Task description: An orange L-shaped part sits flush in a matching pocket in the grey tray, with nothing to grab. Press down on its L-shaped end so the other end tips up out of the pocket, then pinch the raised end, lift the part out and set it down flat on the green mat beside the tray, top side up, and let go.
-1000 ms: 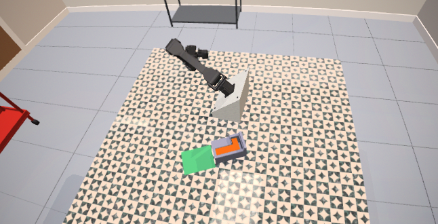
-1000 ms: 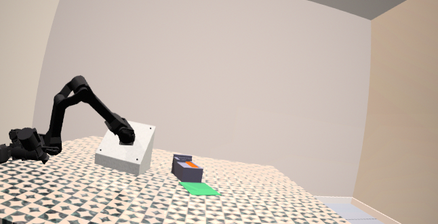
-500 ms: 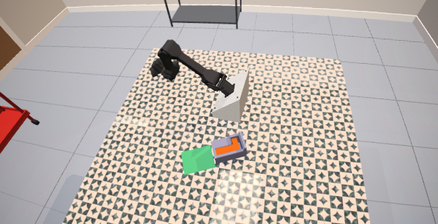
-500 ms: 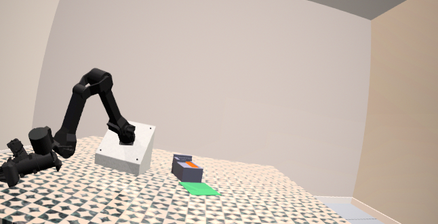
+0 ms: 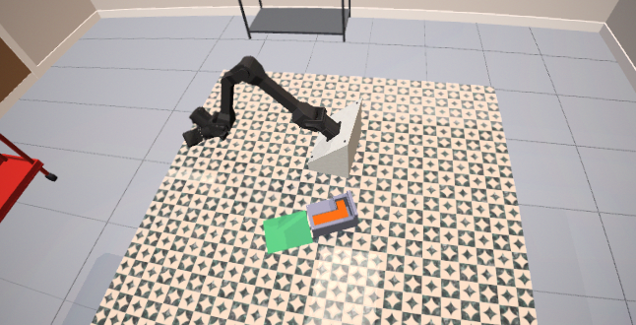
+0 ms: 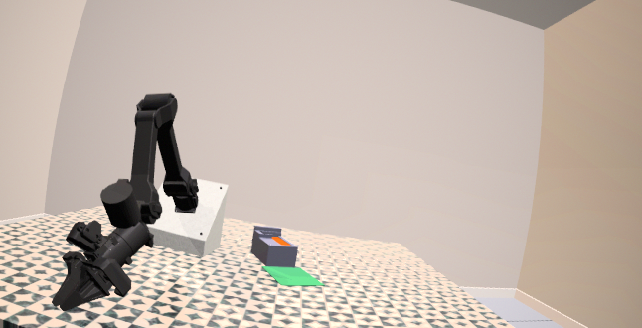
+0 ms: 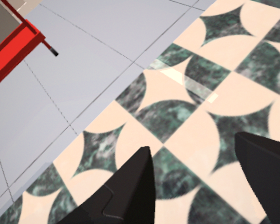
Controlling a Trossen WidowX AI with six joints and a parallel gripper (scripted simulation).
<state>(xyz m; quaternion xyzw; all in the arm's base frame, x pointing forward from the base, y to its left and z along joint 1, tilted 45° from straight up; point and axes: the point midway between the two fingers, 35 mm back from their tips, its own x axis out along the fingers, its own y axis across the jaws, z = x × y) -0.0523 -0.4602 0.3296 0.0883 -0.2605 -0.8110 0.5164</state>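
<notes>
The orange L-shaped part lies 33 cm ahead of my gripper tip, 61 cm to the left of it and 4 cm above it. The rest, counted from my gripper tip: green mat 39 cm ahead, 46 cm to the left, 2 cm below.
</notes>
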